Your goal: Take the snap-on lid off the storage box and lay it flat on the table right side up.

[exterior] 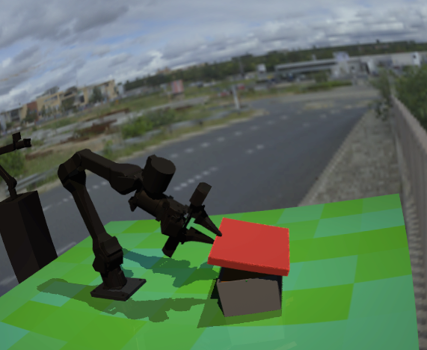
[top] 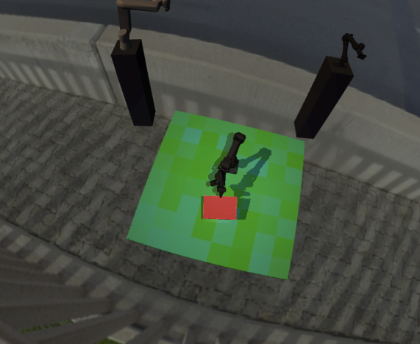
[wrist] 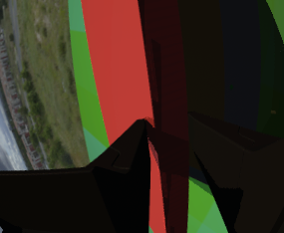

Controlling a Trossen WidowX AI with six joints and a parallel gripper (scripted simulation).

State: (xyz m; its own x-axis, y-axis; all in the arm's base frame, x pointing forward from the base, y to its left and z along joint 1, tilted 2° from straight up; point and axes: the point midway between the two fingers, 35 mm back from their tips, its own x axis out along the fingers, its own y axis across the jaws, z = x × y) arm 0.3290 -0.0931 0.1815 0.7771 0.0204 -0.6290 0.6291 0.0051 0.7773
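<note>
My gripper tip is 80 mm short of the red lid and 20 mm above it. Also, from my gripper tip: grey storage box 110 mm below, 60 mm ahead.
</note>
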